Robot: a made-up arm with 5 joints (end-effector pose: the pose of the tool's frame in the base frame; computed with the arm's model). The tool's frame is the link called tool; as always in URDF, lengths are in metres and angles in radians.
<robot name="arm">
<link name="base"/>
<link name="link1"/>
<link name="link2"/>
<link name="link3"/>
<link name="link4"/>
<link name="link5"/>
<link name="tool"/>
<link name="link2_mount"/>
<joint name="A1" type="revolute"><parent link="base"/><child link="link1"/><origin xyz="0 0 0.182"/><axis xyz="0 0 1"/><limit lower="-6.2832" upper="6.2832"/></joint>
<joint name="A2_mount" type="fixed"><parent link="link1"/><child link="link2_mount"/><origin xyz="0 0 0"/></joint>
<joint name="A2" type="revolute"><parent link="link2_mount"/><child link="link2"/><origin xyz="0 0 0" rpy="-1.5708 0 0"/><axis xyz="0 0 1"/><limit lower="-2.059" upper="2.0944"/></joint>
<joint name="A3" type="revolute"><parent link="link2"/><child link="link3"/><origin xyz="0.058 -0.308 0"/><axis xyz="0 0 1"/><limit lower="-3.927" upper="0.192"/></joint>
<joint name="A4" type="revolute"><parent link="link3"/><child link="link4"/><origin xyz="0.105 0.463 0"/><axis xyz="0 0 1"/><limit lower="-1.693" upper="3.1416"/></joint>
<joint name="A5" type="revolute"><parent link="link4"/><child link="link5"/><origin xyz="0.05 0.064 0" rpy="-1.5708 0 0"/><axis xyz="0 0 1"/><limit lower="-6.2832" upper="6.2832"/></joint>
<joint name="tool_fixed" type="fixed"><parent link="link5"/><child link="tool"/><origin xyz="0 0 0"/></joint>
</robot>
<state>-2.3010 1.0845 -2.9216 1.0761 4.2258</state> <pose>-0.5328 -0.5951 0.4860 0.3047 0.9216 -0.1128 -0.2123</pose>
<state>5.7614 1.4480 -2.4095 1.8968 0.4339</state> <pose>0.6335 -0.3642 -0.0949 0.0198 -0.7926 0.4105 0.4504</pose>
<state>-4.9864 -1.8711 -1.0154 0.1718 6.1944</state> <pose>-0.0853 -0.3034 0.6998 0.5551 -0.1630 -0.1353 -0.8044</pose>
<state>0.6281 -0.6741 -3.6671 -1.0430 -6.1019</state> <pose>-0.5142 -0.3734 0.4500 0.1711 0.8783 0.1995 -0.3994</pose>
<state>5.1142 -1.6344 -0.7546 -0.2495 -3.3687</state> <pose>-0.0329 0.0775 0.7102 0.7420 0.1129 0.2218 -0.6225</pose>
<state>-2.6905 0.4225 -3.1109 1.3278 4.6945</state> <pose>-0.3245 -0.1572 0.9369 0.5300 0.6624 -0.4069 -0.3388</pose>
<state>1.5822 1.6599 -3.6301 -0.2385 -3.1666</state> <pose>-0.0081 0.7089 0.4519 0.6359 -0.3237 0.3122 0.6273</pose>
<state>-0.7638 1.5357 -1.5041 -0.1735 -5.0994</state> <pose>0.3313 -0.3173 -0.3875 0.0148 -0.5608 0.8249 -0.0693</pose>
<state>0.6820 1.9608 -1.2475 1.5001 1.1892</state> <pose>-0.0326 -0.0264 -0.4092 0.7198 0.4333 -0.1123 -0.5306</pose>
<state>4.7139 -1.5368 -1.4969 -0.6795 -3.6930</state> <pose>-0.0007 0.4371 0.7488 0.4688 -0.1374 -0.2462 -0.8371</pose>
